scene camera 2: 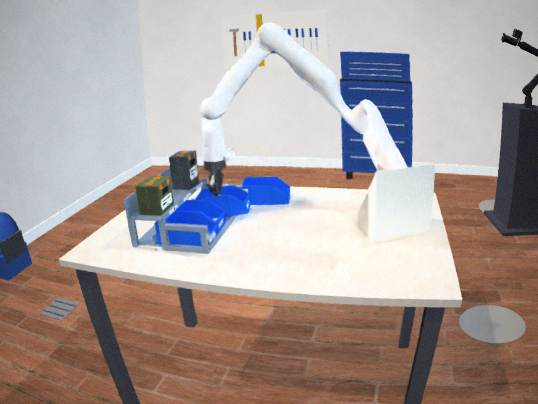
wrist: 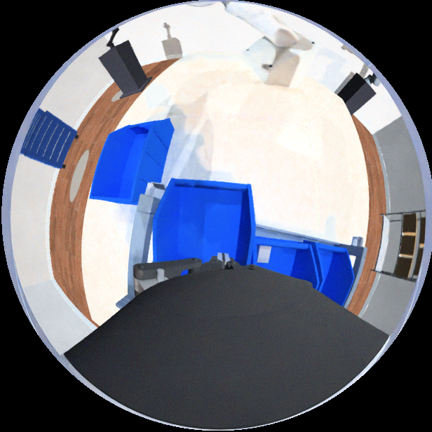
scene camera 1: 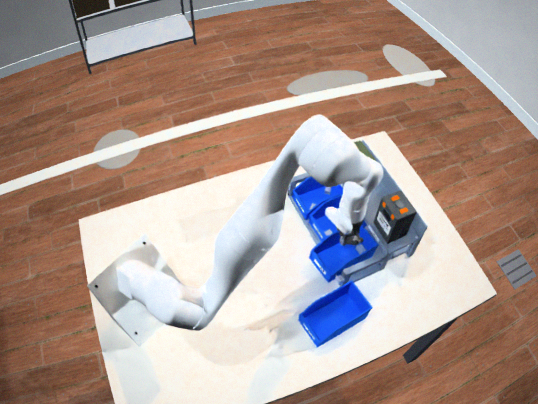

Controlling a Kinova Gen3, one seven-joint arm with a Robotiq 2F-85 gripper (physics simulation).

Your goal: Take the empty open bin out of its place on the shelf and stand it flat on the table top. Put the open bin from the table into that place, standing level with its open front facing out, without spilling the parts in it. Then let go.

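Frame: origin at the arm's base, x ahead, y left, z up, level; centimetres.
Seen in the pictures: gripper, fingertip midpoint: (scene camera 2: 217,203) (scene camera 1: 343,243); arm's base, link origin: (scene camera 2: 398,182) (scene camera 1: 133,277).
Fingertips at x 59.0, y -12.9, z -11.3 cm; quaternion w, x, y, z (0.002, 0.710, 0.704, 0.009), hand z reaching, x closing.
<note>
Pixels of each thing's top centre, then the offset from my fingertips to it. "spot": a spot on its surface instead. Level surfaces: height alone.
- end bin, surface spot: (scene camera 1: 336,258) spot: dz -3.3, dx -3.3, dy -2.0 cm
- blue open bin, surface spot: (scene camera 1: 334,313) spot: dz -5.0, dx -13.3, dy -16.3 cm
- black box, top centre: (scene camera 1: 399,204) (scene camera 2: 182,153) dz +17.1, dx +12.7, dy -5.5 cm
- green box, top centre: (scene camera 1: 357,153) (scene camera 2: 152,180) dz +14.6, dx +15.8, dy +17.4 cm
- table's, surface height: dz -5.3 cm
A grey shelf (scene camera 1: 415,224) (scene camera 2: 132,221) (wrist: 142,225) on the table holds three blue open bins in its lower row. The end bin (scene camera 1: 336,258) (scene camera 2: 232,200) (wrist: 201,217) sticks out past the shelf's front and looks empty. My gripper (scene camera 1: 350,239) (scene camera 2: 214,187) (wrist: 224,257) points down over that bin's rear edge; its fingers are shut with nothing between them. Another blue open bin (scene camera 1: 334,313) (scene camera 2: 266,190) (wrist: 125,160) stands flat on the table beside the shelf. I see no parts in it from these views.
The two other blue bins (scene camera 1: 311,195) (scene camera 2: 193,219) (wrist: 282,255) fill the remaining slots. A black box (scene camera 1: 394,217) (scene camera 2: 183,169) and a green box (scene camera 2: 153,195) stand on the shelf's top. The arm's base (scene camera 1: 129,282) (scene camera 2: 395,204) stands at the table's (scene camera 1: 129,226) (scene camera 2: 303,256) other end.
</note>
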